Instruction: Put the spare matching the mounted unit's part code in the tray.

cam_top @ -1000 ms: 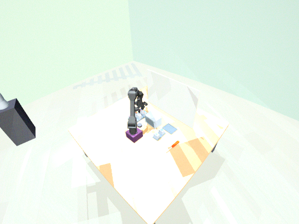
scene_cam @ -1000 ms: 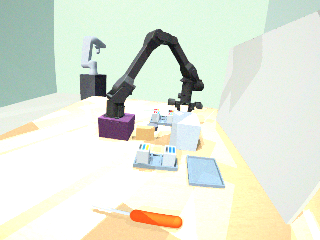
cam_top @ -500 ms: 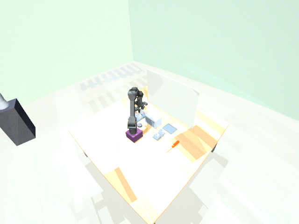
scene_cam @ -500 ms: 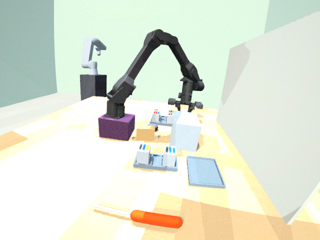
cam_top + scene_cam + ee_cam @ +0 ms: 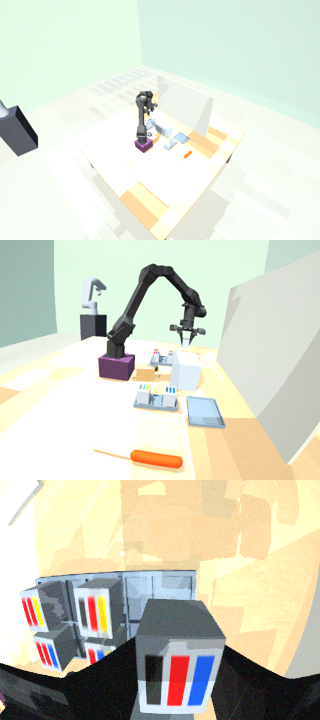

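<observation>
My gripper tip is now 400 mm to the left of the pale blue tray, 100 mm short of it and 90 mm above it. From my gripper tip the other things lie so: mounted unit (220 mm to the right, 50 mm below, 20 mm ahead); then tan block (280 mm to the right, 130 mm behind, 70 mm below); then spare block (20 mm above).
</observation>
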